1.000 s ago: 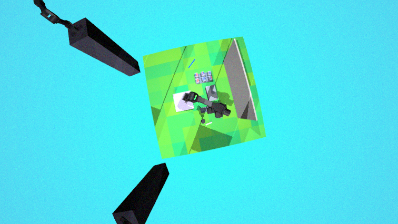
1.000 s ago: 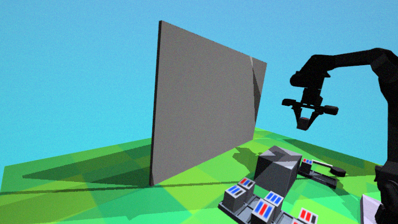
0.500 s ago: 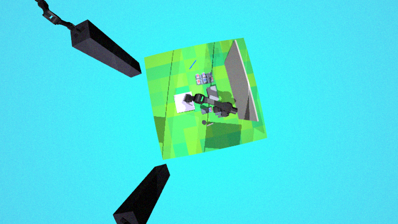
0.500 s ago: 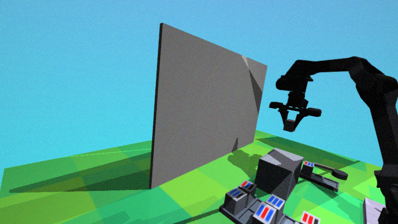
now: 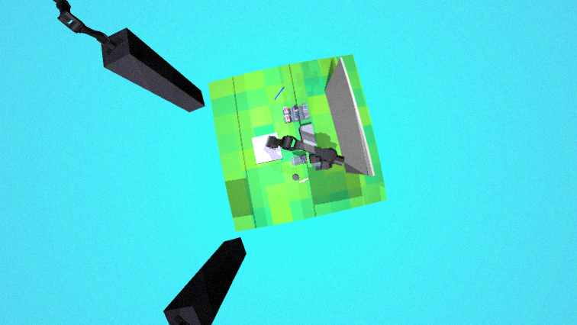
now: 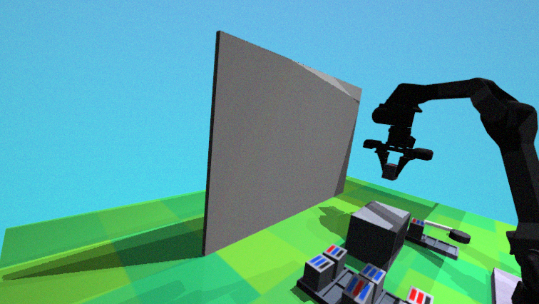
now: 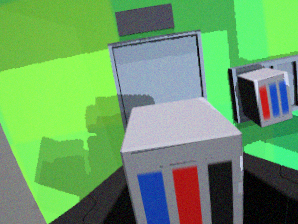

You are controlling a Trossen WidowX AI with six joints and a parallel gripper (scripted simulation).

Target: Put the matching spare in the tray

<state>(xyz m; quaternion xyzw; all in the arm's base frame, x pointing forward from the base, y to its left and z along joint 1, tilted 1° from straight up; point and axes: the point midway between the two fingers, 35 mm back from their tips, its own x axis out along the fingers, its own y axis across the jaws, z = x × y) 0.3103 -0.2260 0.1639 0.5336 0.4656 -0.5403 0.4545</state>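
Right now the tray is 160 mm below my gripper tip. Round my gripper tip: mounted unit (200 mm to the left, 110 mm below, 30 mm behind); then grey panel (220 mm ahead, 170 mm to the left, 60 mm above); then dark disc (210 mm behind, 150 mm below, 90 mm to the right).
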